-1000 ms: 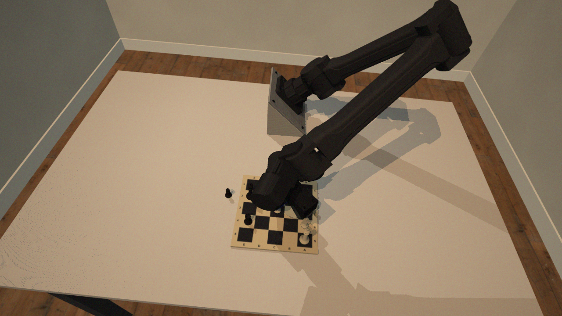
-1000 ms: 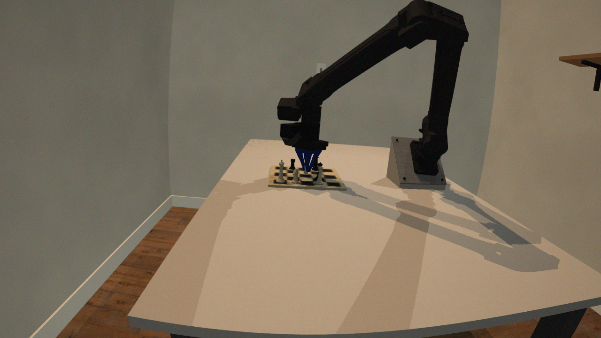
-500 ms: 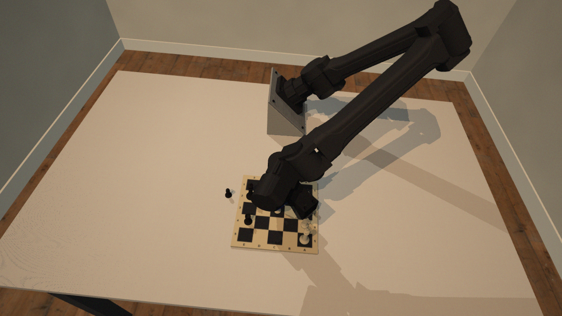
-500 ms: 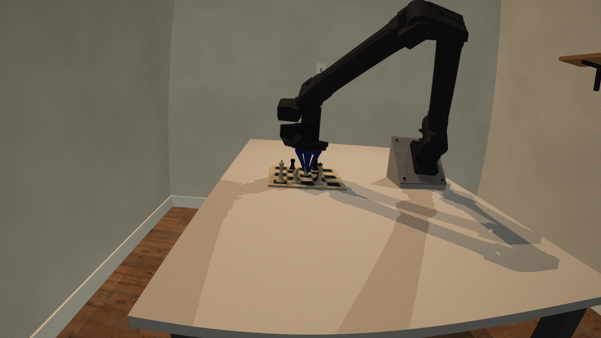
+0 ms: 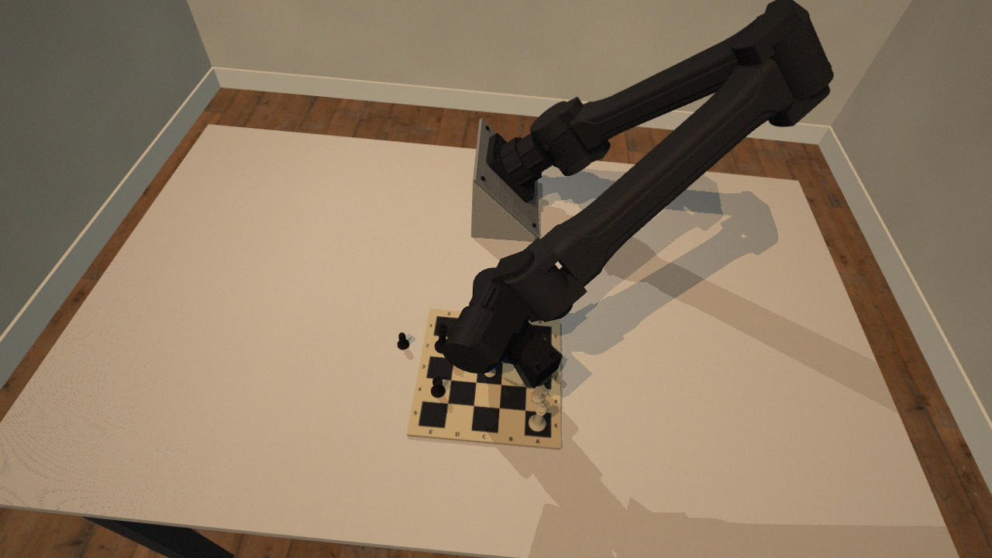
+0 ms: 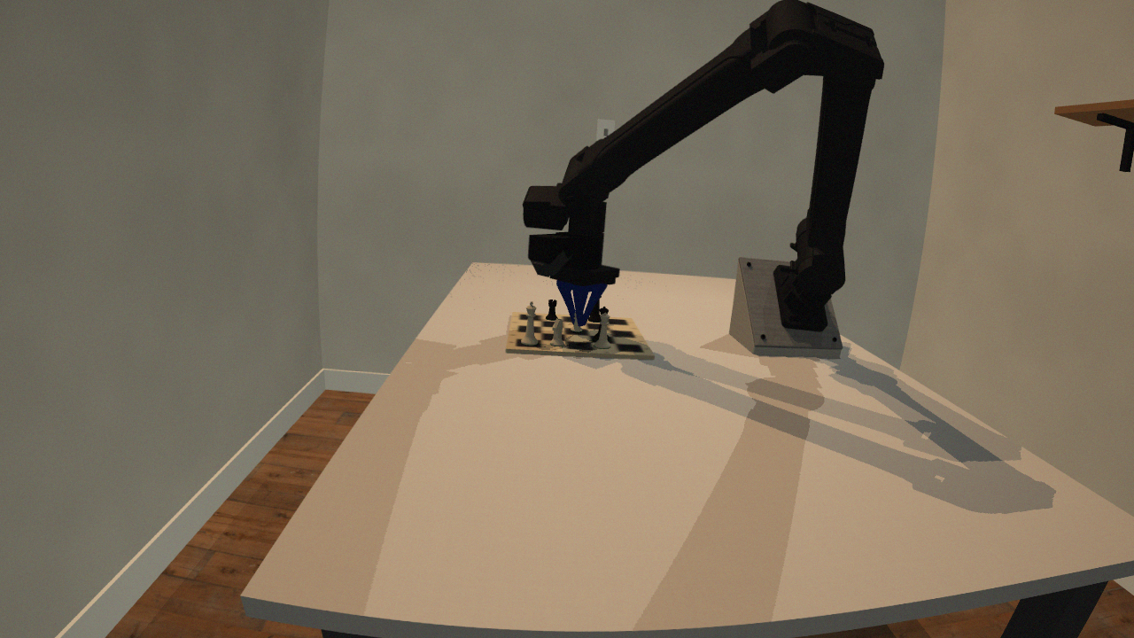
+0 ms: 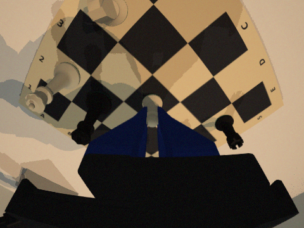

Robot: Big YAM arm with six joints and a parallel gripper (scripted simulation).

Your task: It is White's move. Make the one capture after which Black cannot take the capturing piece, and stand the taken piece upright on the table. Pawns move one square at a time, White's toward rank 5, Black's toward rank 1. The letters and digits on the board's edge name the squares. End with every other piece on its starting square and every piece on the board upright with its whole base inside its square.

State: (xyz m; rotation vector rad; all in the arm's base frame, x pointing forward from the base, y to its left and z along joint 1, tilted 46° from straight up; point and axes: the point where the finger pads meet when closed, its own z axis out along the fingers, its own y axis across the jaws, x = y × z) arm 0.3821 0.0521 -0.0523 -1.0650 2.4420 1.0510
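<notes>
Now: the white pawn right at my hand. Round my hand: white king (80 mm ahead, 80 mm to the left, 10 mm above); then chessboard (20 mm below); then black king (30 mm behind, 70 mm to the right, 10 mm above).
</notes>
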